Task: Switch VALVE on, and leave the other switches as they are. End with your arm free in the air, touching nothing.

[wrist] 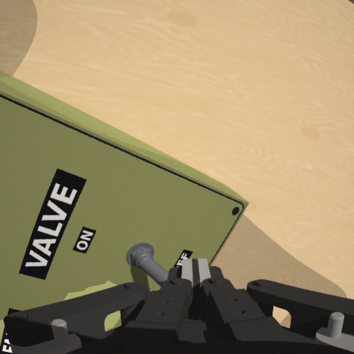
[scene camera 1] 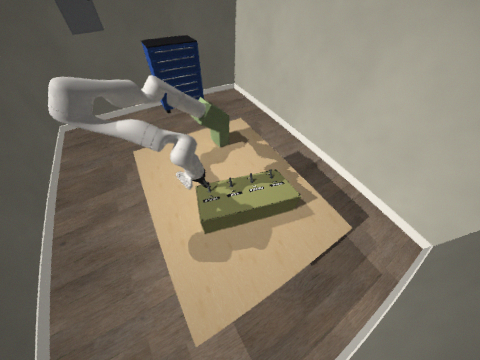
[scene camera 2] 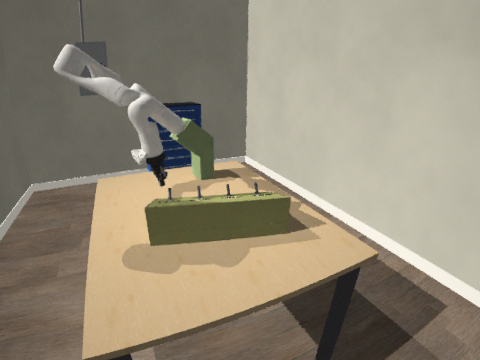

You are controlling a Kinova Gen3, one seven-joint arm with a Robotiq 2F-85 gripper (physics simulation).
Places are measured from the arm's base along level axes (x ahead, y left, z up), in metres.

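Pixels of known places: gripper, between the fingertips: (scene camera 1: 202, 183) (scene camera 2: 162, 185); arm's base, origin of its link: (scene camera 1: 200, 110) (scene camera 2: 179, 128).
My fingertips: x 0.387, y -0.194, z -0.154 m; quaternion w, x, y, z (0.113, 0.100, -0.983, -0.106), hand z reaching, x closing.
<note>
For each thing: its middle in the pictures, then the offset to it from my fingertips. Level surfaces: height alone.
- olive switch box, middle of its body: (scene camera 2: 216, 210) (scene camera 1: 245, 196) 0.082 m down, 0.143 m ahead, 0.171 m left
- VALVE lever, middle of its body: (scene camera 2: 169, 193) (scene camera 1: 208, 186) 0.034 m down, 0.011 m ahead, 0.024 m left
- nearest, middle of its body: (scene camera 2: 199, 191) (scene camera 1: 230, 181) 0.034 m down, 0.046 m ahead, 0.139 m left
- wooden table, height of its surface: 0.140 m down
The olive switch box (scene camera 1: 250, 204) (scene camera 2: 220, 220) (wrist: 115, 200) has a row of upright-looking levers. In the wrist view the VALVE label (wrist: 52, 223), the ON label (wrist: 84, 240) and the partly hidden OFF label (wrist: 184, 258) show. The VALVE lever (scene camera 1: 209, 189) (scene camera 2: 170, 194) (wrist: 151, 266) leans from its base toward the OFF side; its tip is hidden behind the fingers. My gripper (scene camera 1: 207, 186) (scene camera 2: 162, 183) (wrist: 194, 274) is shut and empty, at the OFF side of the VALVE lever and close to it. I cannot tell whether they touch.
Three other levers stand along the box: the nearest (scene camera 1: 230, 182) (scene camera 2: 199, 192), the middle one (scene camera 1: 251, 177) (scene camera 2: 228, 189) and the far one (scene camera 1: 270, 174) (scene camera 2: 256, 188). The green arm mount (scene camera 1: 218, 127) (scene camera 2: 202, 155) stands behind the box on the wooden table (scene camera 1: 240, 280) (scene camera 2: 200, 300).
</note>
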